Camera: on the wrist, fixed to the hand. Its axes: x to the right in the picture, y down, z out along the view.
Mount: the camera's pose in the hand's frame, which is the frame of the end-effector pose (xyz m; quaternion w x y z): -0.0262 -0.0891 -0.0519 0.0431 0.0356 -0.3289 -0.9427
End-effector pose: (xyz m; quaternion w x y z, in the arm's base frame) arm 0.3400 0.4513 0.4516 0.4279 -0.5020 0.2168 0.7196
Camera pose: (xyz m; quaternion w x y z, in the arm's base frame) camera 0.4455 0.4505 0.4650 0.7860 0.0259 -0.5790 -0.2150
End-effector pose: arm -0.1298 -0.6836 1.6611 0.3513 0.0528 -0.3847 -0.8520
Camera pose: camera -0.1412 -0.6582 1.5584 0.9164 -0.0972 0.1127 0.3715
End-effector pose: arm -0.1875 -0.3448 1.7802 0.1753 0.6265 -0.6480 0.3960
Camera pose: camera -0.1127 -0.2803 1.8198 0.1454 0.7744 0.5191 -0.3312
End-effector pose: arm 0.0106 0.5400 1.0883 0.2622 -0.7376 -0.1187 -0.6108
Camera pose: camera -0.0830 0.5905 1.0906 0.5773 0.1115 0.8085 0.0267
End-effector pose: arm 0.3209 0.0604 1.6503 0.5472 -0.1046 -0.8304 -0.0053
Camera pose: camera 0.3620 -0.0375 1.6567 0.2508 -0.7961 0.3146 0.4521
